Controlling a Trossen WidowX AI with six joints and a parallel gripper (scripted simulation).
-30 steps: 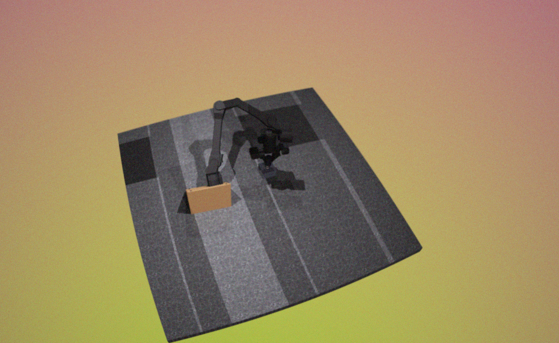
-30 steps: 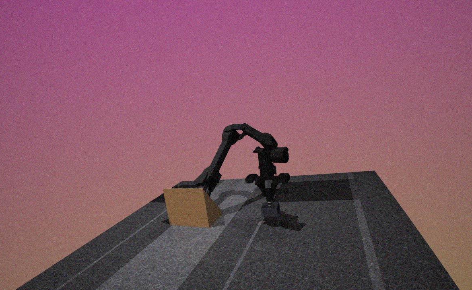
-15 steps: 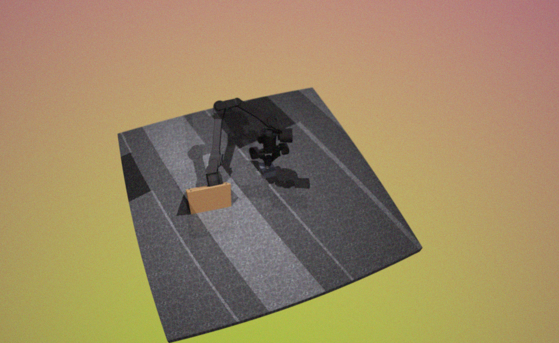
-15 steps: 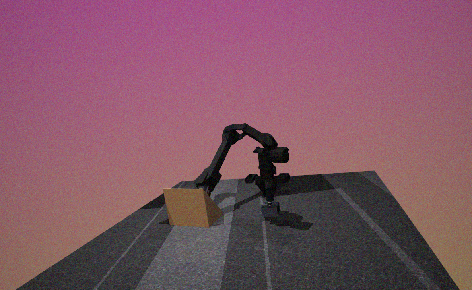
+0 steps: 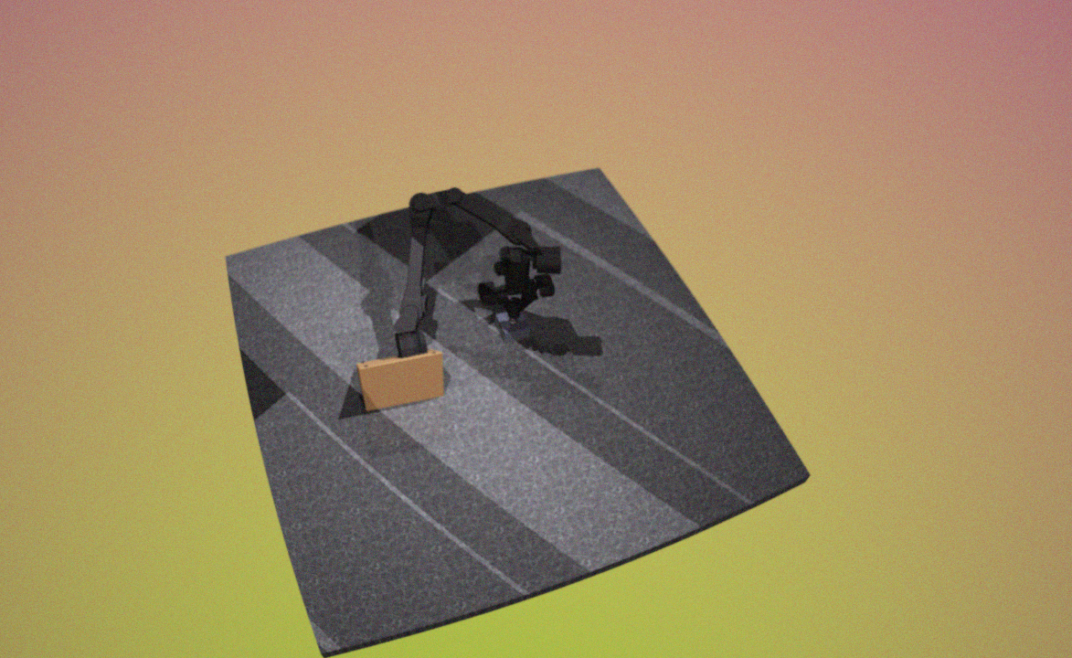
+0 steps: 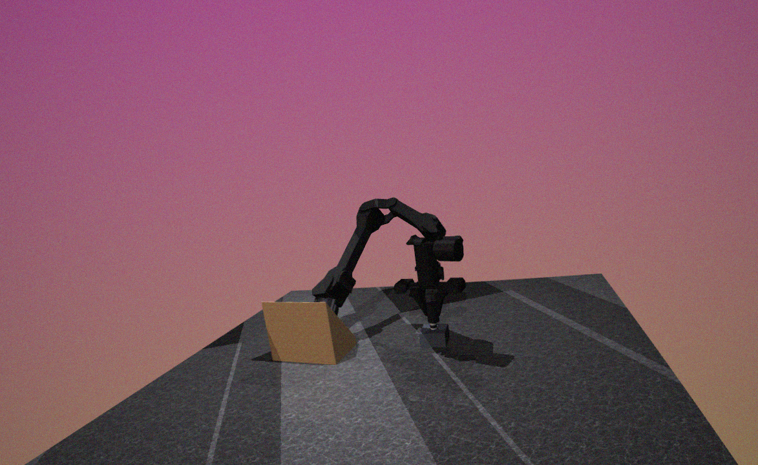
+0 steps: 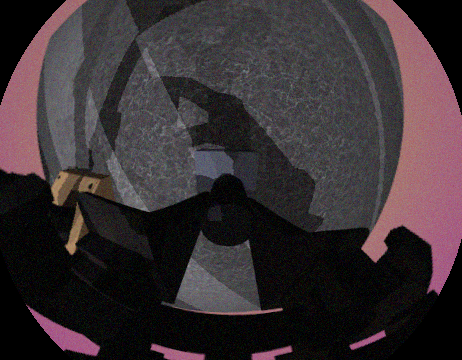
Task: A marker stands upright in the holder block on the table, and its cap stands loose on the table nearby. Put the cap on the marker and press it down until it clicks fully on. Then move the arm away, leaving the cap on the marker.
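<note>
The dark marker cap is 1 cm above my gripper tip. Also, from my gripper tip: grey holder block 6 cm below.
</note>
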